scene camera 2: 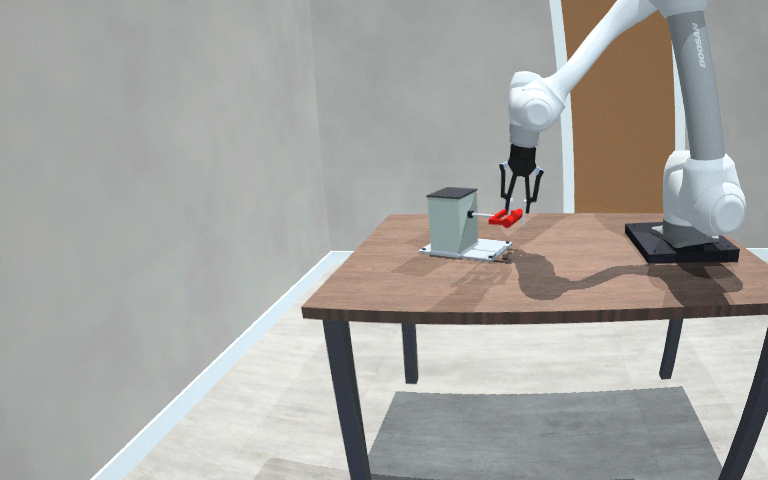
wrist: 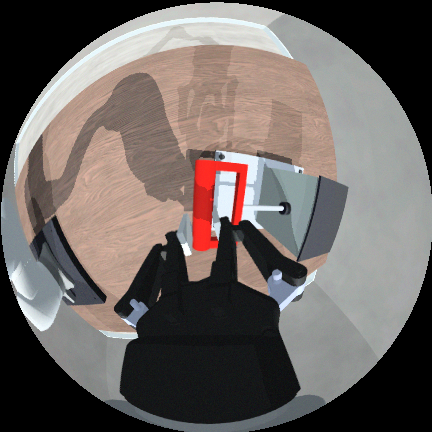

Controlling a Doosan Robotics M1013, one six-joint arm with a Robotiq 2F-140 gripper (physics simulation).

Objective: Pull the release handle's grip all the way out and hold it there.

Scene:
my gripper: scene camera 2; wrist
same spot on my gripper: (wrist: pixel 285 278) = (scene camera 2: pixel 503 167)

